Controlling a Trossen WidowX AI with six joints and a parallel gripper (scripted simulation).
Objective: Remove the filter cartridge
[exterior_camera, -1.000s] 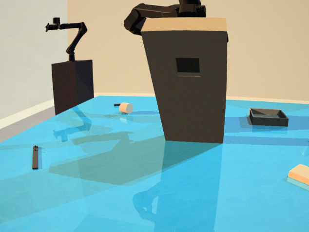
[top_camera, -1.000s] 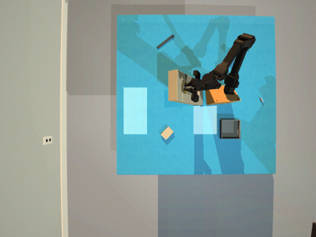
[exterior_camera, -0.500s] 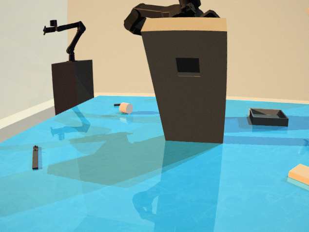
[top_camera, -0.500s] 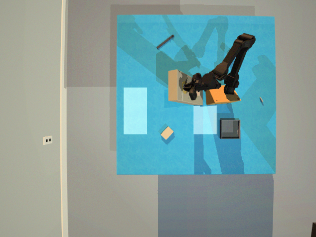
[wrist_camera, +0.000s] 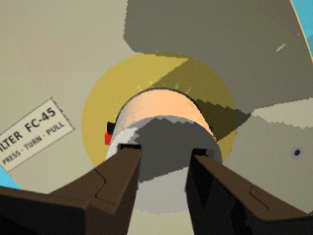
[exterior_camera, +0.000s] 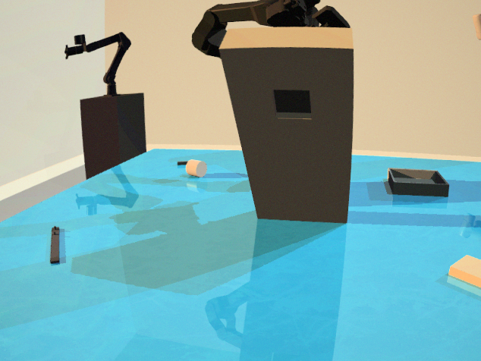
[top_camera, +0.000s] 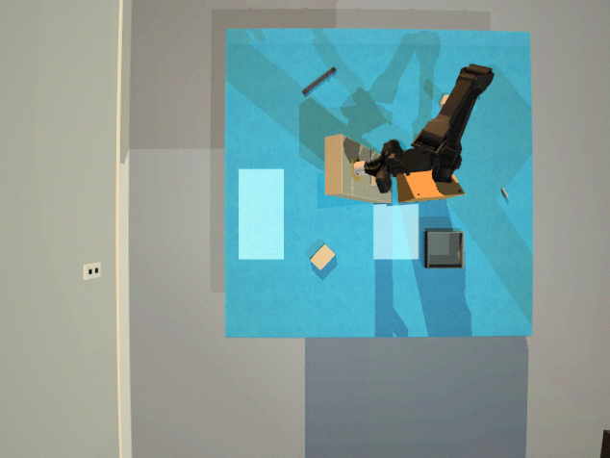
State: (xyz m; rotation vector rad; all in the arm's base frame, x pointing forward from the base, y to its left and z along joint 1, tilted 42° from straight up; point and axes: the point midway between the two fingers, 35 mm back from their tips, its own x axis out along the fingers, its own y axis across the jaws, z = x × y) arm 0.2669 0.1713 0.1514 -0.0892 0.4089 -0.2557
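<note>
Right now the tray is 410 mm behind my gripper tip, 250 mm to the left of it and 280 mm below it. The rest, counted from my gripper tip: dark rod: 490 mm behind, 460 mm to the right, 290 mm below; round filter cartridge: 10 mm ahead, 10 mm below; peg: 650 mm behind, 10 mm to the right, 290 mm below.
</note>
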